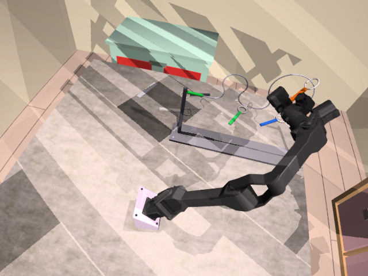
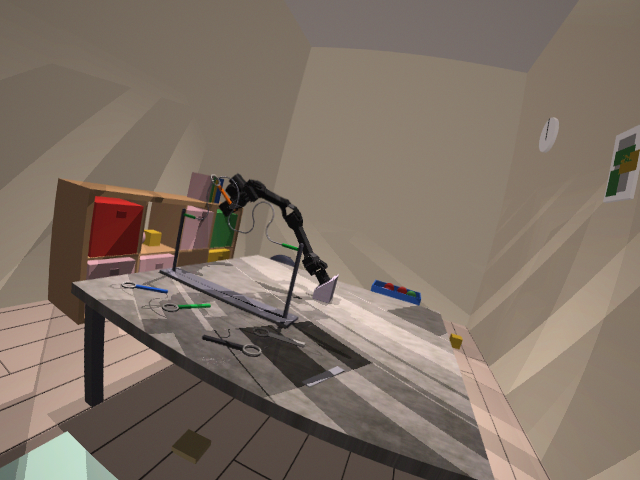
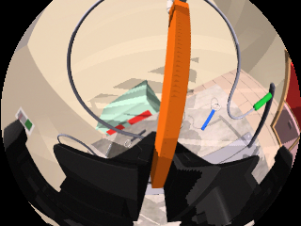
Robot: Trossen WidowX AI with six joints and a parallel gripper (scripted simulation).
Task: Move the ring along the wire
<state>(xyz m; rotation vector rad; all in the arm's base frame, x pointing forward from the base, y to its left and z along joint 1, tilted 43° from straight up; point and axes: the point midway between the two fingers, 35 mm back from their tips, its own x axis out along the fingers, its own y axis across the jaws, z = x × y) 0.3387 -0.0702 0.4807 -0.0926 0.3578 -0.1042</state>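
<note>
Now: gripper tip 50 mm to the left of the ring with orange handle and 70 mm below it. Round my gripper tip: flat white strip (280 mm ahead, 590 mm to the left, 340 mm below).
</note>
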